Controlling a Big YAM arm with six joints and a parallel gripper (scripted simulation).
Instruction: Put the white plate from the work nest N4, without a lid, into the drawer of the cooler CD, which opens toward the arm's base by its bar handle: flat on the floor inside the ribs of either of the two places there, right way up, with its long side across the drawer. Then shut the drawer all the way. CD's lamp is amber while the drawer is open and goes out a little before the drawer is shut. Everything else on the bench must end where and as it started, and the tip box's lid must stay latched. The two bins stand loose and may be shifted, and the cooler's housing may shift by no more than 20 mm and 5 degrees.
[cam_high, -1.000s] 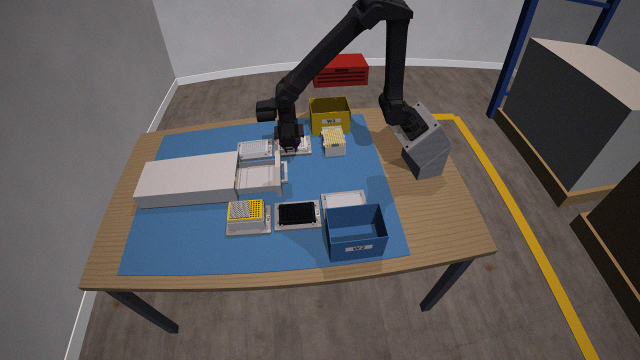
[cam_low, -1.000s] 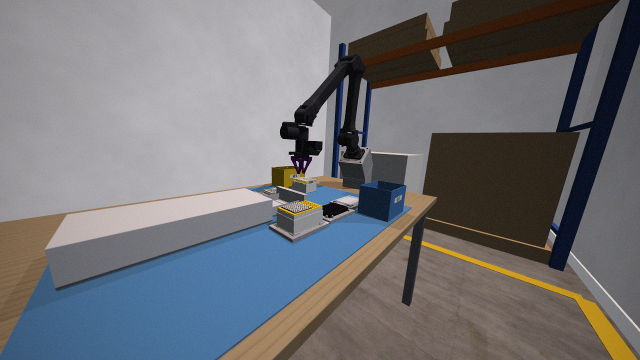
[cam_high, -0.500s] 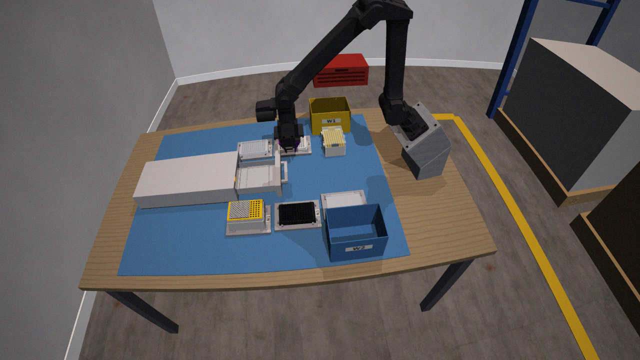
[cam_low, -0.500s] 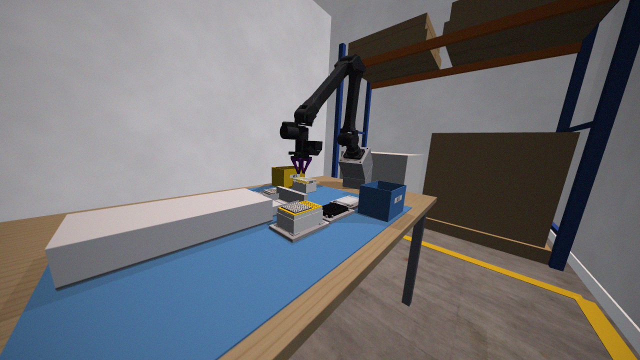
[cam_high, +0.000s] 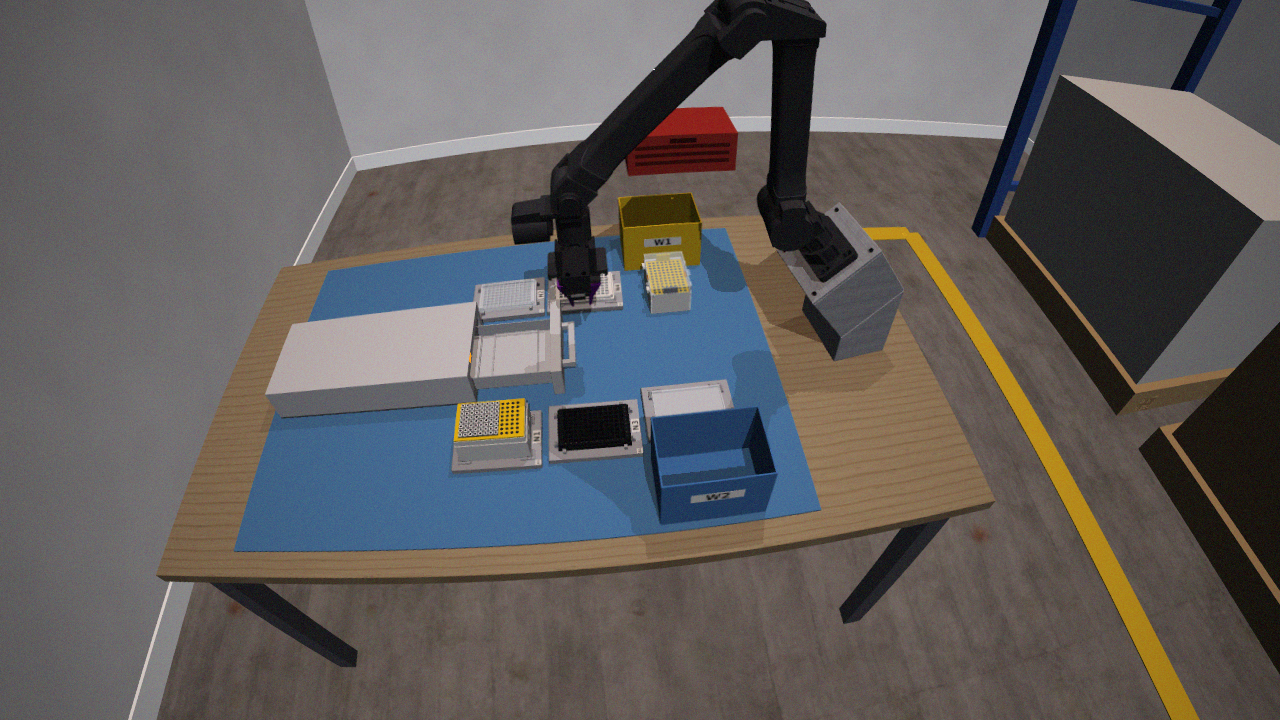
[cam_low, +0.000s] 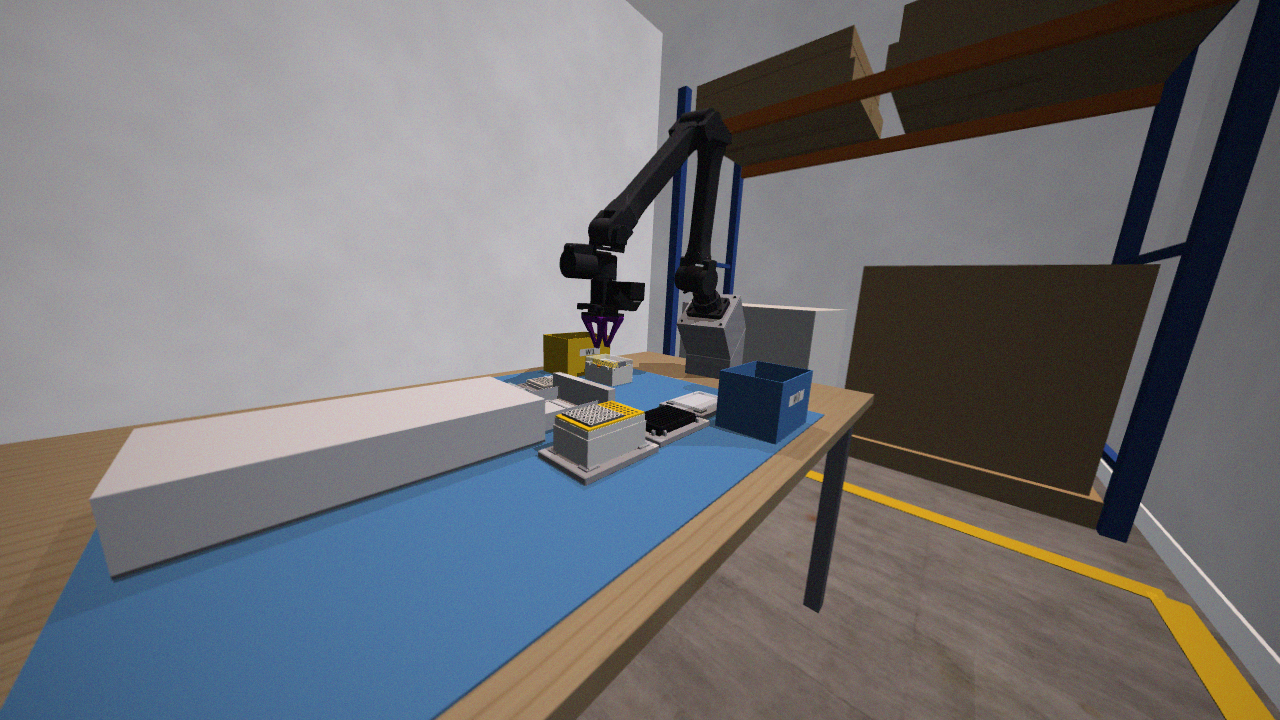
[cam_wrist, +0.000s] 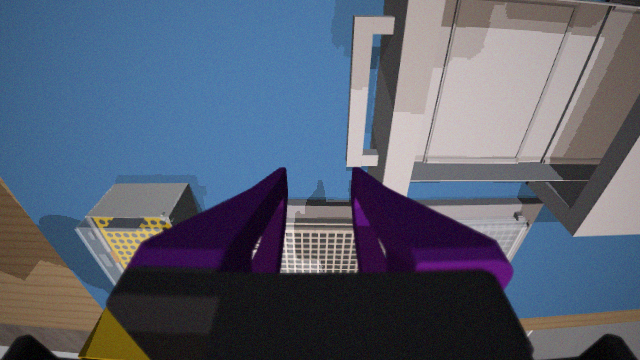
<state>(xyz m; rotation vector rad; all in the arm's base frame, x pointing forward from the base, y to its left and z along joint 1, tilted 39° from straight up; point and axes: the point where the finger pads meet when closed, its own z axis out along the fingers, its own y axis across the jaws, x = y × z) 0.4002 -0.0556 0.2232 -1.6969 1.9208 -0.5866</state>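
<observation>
Now: the grey nest 20 mm behind my hand, 180 mm to the right of it and 140 mm below it. From my hand the other things lie so: drawer: 180 mm ahead, 20 mm to the right, 120 mm below; black plate: 20 mm ahead, 190 mm to the left, 130 mm below; yellow-topped tip box: 190 mm ahead, 170 mm to the left, 90 mm below.
</observation>
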